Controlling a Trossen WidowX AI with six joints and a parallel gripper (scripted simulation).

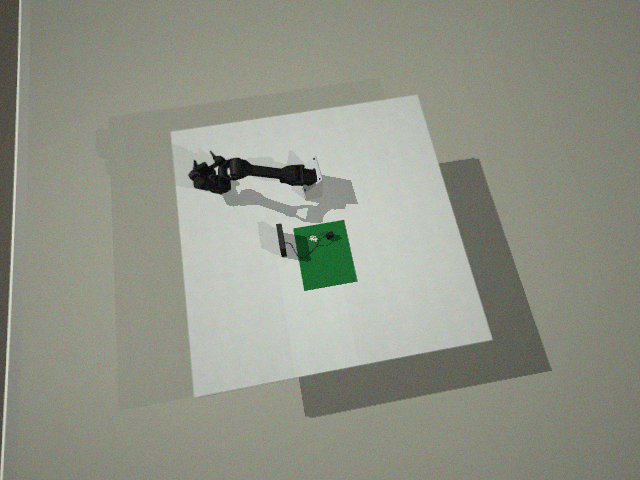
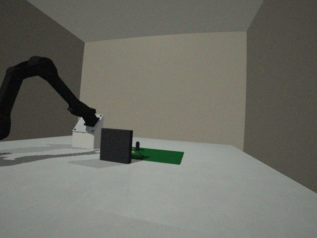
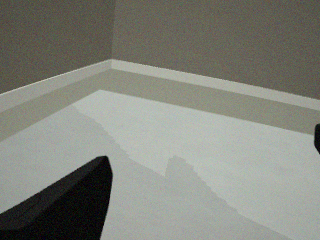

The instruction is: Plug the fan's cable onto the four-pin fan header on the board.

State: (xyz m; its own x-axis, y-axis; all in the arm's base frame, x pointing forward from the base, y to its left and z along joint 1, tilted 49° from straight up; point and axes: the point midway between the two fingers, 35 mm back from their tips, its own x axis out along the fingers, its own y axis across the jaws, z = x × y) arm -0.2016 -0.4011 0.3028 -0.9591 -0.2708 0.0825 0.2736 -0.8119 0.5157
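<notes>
Now: the dark plug 50 cm ahead of my gripper tip, 54 cm to the left of it and 3 cm below it. The rest, counted from my gripper tip: dark fan 50 cm ahead, 33 cm to the left, 1 cm above; then green board 58 cm ahead, 51 cm to the left, 7 cm below.
</notes>
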